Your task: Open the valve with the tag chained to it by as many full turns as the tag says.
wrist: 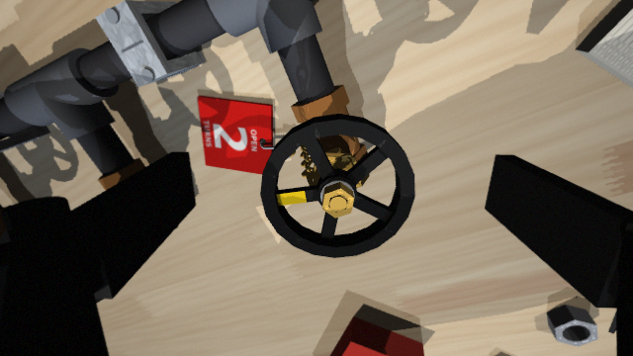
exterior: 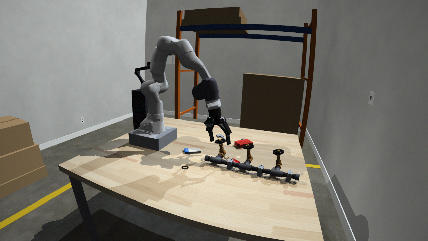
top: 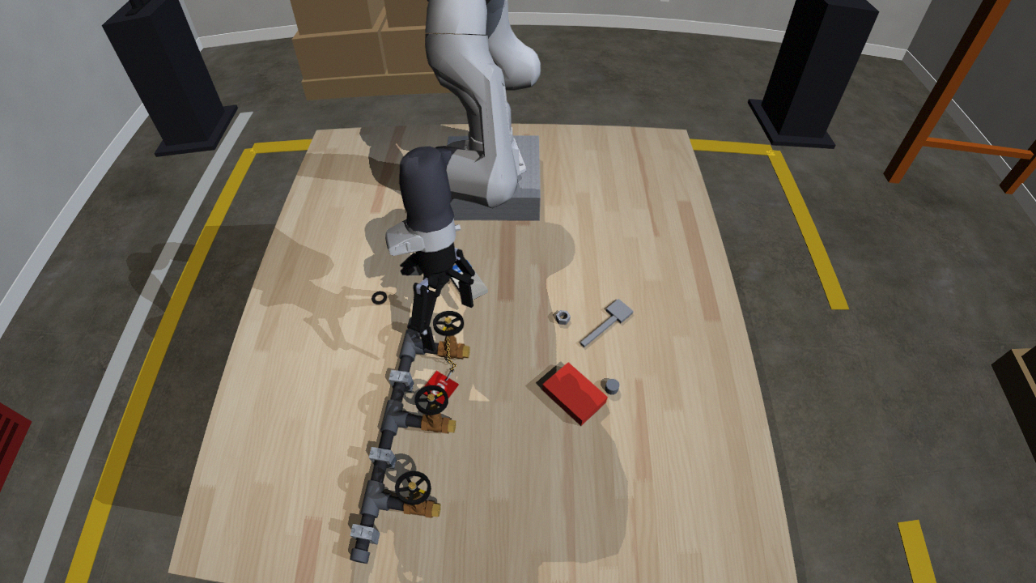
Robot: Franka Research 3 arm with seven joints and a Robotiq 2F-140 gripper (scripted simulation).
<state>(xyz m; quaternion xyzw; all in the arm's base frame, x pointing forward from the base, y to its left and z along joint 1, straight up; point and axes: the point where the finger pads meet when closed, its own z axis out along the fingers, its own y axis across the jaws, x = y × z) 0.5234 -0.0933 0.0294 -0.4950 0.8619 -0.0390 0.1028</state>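
Right now the red tag is 90 mm ahead of my hand, 20 mm to the right of it and 110 mm below it. The rest, counted from my hand: blue-and-white box (200 mm behind, 30 mm to the left, 110 mm below); then nut (80 mm behind, 260 mm to the left, 110 mm below); then black washer (160 mm behind, 200 mm to the right, 120 mm below).
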